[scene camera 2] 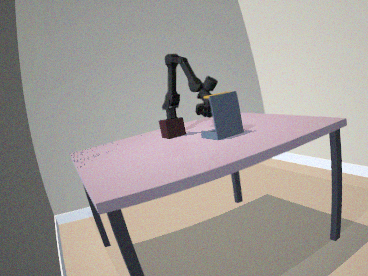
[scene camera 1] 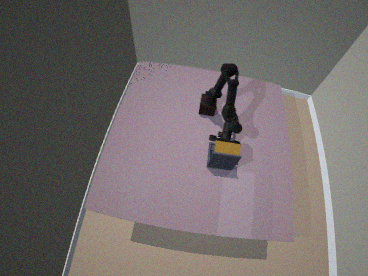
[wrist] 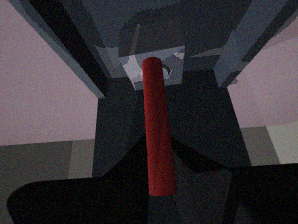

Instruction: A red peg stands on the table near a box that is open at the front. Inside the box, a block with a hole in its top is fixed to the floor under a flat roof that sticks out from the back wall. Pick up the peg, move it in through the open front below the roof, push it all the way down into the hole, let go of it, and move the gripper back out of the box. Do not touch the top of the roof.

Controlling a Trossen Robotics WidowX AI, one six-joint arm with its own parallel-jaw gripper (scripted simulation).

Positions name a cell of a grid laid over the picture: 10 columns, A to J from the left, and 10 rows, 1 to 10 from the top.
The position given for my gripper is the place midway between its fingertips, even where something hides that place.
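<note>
The red peg (wrist: F8): scene camera 1 does not show the red peg, hidden by a yellow roof. My gripper (wrist: F7) holds the red peg.
</note>
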